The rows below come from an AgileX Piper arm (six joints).
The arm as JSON. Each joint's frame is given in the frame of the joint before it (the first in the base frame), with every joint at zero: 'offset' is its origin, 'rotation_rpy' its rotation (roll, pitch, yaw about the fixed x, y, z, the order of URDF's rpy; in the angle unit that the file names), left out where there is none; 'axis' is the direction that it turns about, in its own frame. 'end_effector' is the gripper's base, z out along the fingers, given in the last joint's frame.
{
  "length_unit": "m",
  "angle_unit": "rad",
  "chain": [
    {
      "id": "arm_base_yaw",
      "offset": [
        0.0,
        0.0,
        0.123
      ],
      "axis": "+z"
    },
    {
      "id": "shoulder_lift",
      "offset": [
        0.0,
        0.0,
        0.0
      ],
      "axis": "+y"
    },
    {
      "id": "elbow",
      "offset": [
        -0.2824,
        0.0,
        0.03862
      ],
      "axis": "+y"
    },
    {
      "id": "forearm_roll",
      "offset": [
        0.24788,
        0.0,
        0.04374
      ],
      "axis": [
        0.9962,
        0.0,
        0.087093
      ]
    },
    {
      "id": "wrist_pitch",
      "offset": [
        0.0,
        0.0,
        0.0
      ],
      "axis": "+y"
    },
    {
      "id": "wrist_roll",
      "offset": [
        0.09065,
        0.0,
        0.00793
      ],
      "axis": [
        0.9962,
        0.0,
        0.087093
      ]
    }
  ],
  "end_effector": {
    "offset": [
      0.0,
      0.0,
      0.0
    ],
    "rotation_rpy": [
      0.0,
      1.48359,
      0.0
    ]
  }
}
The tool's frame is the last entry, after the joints.
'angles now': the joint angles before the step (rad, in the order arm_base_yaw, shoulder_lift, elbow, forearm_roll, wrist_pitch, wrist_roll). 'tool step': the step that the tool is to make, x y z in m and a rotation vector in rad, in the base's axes. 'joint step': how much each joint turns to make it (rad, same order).
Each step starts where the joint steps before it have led.
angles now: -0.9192, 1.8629, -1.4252, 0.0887, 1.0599, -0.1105
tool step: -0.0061, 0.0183, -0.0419, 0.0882, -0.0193, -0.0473
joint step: 0.0019, 0.0060, 0.1683, 0.0833, -0.1168, 0.0002
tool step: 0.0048, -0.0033, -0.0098, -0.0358, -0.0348, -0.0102
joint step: 0.0040, 0.0193, 0.0167, 0.0173, -0.0858, -0.0080
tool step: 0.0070, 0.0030, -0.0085, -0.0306, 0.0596, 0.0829
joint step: 0.0344, 0.0251, -0.0053, -0.0760, -0.0056, -0.0083
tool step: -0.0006, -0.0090, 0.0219, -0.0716, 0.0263, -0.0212
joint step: 0.0000, -0.0237, -0.0585, -0.0919, 0.0402, 0.0718
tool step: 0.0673, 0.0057, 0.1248, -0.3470, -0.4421, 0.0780
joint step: 0.1214, -0.0889, -0.2890, 0.0928, -0.1781, 0.0001
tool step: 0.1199, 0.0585, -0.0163, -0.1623, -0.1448, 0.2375
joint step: 0.2749, 0.2073, -0.1922, -0.0800, -0.2293, 0.0445
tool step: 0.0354, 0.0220, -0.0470, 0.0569, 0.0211, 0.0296
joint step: 0.0733, 0.1182, -0.0226, -0.0194, -0.0529, 0.0768
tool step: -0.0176, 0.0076, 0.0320, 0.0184, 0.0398, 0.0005
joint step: -0.0003, -0.0828, -0.0004, -0.0007, 0.1270, 0.0018
